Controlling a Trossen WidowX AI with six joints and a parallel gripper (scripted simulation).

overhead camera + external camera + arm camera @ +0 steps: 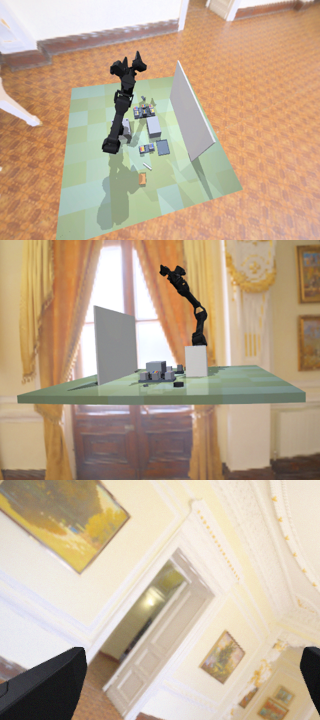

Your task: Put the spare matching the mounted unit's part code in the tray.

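Right now my gripper tip is 64 cm above the spare, 6 cm to the right of it and 2 cm past it. From my gripper tip the other things lie so: tall grey panel 46 cm below, 37 cm ahead, 10 cm to the right; mounted unit 63 cm below, 12 cm ahead, 10 cm to the right; dark piece 68 cm below, 28 cm to the left, 7 cm ahead.
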